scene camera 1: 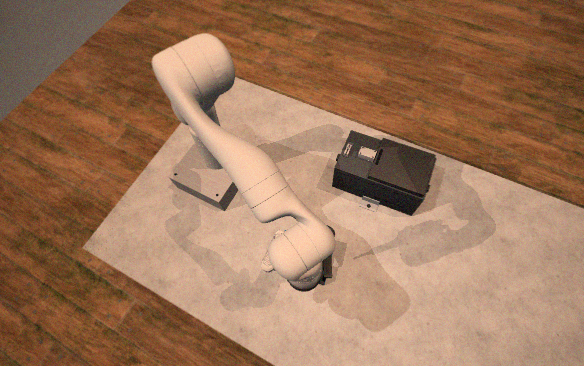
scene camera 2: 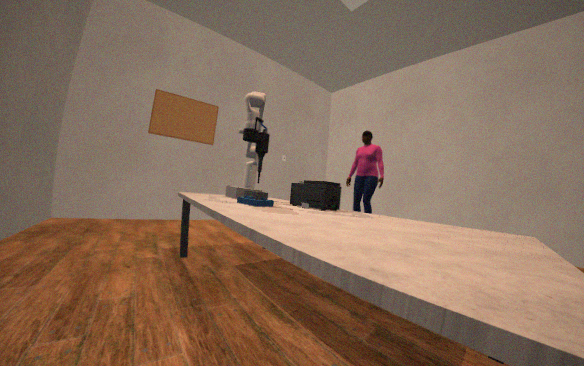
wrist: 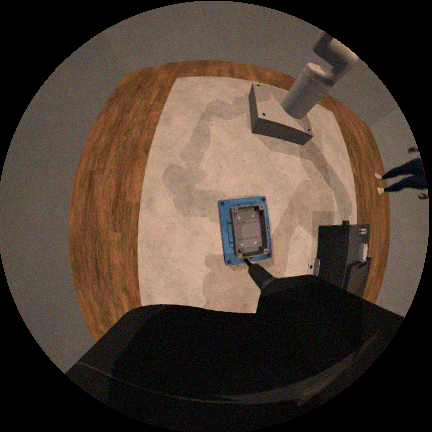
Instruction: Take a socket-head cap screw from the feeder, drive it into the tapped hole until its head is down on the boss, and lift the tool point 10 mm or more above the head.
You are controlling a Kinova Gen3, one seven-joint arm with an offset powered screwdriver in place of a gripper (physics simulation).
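The screwdriver (scene camera 2: 258, 181) (wrist: 245, 259) points down, its tip a little above the grey housing (scene camera 2: 260, 195) (wrist: 247, 229) in scene camera 2. In the wrist view the tip overlaps the housing's near edge, by the left near corner. The open-topped housing sits on a blue fixture (scene camera 2: 255, 202) (wrist: 226, 235). Whether a screw is on the tip, or a screw head is on a boss below, is too small to tell. The black feeder (scene camera 1: 385, 182) (scene camera 2: 320, 195) (wrist: 332, 250) stands apart, with a small light outlet plate (scene camera 1: 371, 202) (wrist: 313, 266) at its side. In scene camera 1 the arm hides the tip and housing.
The arm's grey base block (scene camera 1: 202, 186) (wrist: 277, 122) stands on the table (scene camera 1: 500, 280) (scene camera 2: 400, 260) (wrist: 175, 260). A person in a pink top (scene camera 2: 368, 160) stands beyond the table. A tan board (scene camera 2: 184, 117) hangs on the wall.
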